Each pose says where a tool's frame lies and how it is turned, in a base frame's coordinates. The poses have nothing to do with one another.
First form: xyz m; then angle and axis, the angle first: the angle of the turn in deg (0 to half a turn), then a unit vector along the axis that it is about.
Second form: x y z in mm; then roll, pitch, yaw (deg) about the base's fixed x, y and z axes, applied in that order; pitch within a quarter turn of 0, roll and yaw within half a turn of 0. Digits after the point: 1 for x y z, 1 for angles.
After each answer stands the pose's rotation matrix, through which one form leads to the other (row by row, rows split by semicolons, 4 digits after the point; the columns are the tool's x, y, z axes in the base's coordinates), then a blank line. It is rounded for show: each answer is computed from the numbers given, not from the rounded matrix.
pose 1, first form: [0.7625, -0.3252, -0.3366, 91.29, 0.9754, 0.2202, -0.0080]
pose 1, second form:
[762.5, -325.2, -336.6, 91.3, 13.2, 12.6]
0.9504 0.2276 0.2122; 0.2116 0.0271 -0.9770; -0.2281 0.9734 -0.0224

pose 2, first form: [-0.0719, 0.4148, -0.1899, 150.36, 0.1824, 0.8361, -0.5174]
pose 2, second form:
[-71.9, 414.8, -189.9, -117.2, 36.1, 177.9]
-0.8070 0.5409 0.2371; 0.0292 0.4375 -0.8988; -0.5899 -0.7184 -0.3688

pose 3, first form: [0.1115, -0.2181, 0.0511, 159.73, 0.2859, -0.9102, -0.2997]
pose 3, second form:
[111.5, -218.1, 51.1, 140.6, -8.6, -142.0]
-0.7797 -0.4005 -0.4814; -0.6082 0.6675 0.4296; 0.1493 0.6277 -0.7640

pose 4, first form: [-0.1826, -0.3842, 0.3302, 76.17, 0.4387, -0.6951, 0.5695]
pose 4, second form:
[-182.6, -384.2, 330.2, 14.4, -59.9, 39.8]
0.3855 -0.7851 -0.4848; 0.3209 0.6067 -0.7272; 0.8651 0.1247 0.4859

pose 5, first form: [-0.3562, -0.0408, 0.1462, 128.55, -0.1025, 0.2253, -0.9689]
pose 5, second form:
[-356.2, -40.8, 146.2, -25.8, 0.9, -127.3]
-0.6061 0.7202 0.3374; -0.7952 -0.5408 -0.2742; -0.0150 -0.4345 0.9006

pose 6, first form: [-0.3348, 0.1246, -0.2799, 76.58, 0.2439, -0.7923, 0.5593]
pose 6, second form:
[-334.8, 124.6, -279.9, -12.3, -61.1, 54.9]
0.2778 -0.6924 -0.6659; 0.3956 0.7141 -0.5775; 0.8754 -0.1030 0.4723

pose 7, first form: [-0.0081, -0.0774, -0.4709, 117.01, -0.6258, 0.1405, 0.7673]
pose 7, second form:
[-8.1, -77.4, -470.9, -44.9, 55.4, 78.3]
0.1153 -0.8114 -0.5730; 0.5557 -0.4254 0.7143; -0.8233 -0.4008 0.4019

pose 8, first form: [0.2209, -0.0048, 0.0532, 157.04, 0.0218, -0.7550, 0.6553]
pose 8, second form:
[220.9, -4.8, 53.2, -95.8, -18.8, 166.3]
-0.9199 -0.2873 -0.2671; 0.2240 0.1742 -0.9589; 0.3220 -0.9419 -0.0959

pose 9, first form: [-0.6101, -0.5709, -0.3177, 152.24, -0.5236, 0.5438, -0.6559]
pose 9, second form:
[-610.1, -570.9, -317.7, -94.6, -23.2, -113.6]
-0.3682 -0.2312 0.9006; -0.8421 -0.3275 -0.4284; 0.3940 -0.9161 -0.0741

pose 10, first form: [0.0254, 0.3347, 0.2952, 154.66, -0.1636, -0.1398, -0.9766]
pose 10, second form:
[25.4, 334.7, 295.2, 11.8, -21.3, -156.3]
-0.8528 0.4615 0.2443; -0.3744 -0.8666 0.3299; 0.3640 0.1899 0.9118

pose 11, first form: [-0.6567, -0.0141, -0.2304, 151.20, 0.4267, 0.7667, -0.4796]
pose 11, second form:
[-656.7, -14.1, -230.4, -132.6, 48.9, 144.4]
-0.5347 0.8449 -0.0146; 0.3828 0.2267 -0.8956; -0.7534 -0.4844 -0.4447

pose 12, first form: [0.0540, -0.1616, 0.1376, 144.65, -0.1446, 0.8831, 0.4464]
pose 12, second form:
[54.0, -161.6, 137.6, 125.7, 38.9, 178.1]
-0.7777 -0.4901 0.3937; 0.0264 0.6002 0.7994; -0.6281 0.6321 -0.4538

